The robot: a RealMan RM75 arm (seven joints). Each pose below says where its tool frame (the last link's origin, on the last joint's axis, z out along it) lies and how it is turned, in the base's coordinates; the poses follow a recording.
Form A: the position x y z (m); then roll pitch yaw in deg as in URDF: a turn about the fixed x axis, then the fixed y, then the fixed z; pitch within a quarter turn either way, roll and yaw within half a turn.
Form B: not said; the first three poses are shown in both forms.
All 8 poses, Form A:
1: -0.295, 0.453, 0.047, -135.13, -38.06, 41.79
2: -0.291, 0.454, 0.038, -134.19, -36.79, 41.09
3: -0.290, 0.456, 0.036, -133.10, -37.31, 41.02
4: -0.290, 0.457, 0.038, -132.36, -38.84, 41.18
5: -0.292, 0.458, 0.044, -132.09, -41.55, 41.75
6: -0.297, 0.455, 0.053, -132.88, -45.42, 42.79
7: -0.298, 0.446, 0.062, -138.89, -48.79, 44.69
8: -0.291, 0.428, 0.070, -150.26, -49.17, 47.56
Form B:
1: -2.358, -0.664, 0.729, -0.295, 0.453, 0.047
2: -2.342, -0.642, 0.717, -0.291, 0.454, 0.038
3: -2.323, -0.651, 0.716, -0.290, 0.456, 0.036
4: -2.310, -0.678, 0.719, -0.290, 0.457, 0.038
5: -2.305, -0.725, 0.729, -0.292, 0.458, 0.044
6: -2.319, -0.793, 0.747, -0.297, 0.455, 0.053
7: -2.424, -0.852, 0.780, -0.298, 0.446, 0.062
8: -2.623, -0.858, 0.830, -0.291, 0.428, 0.070
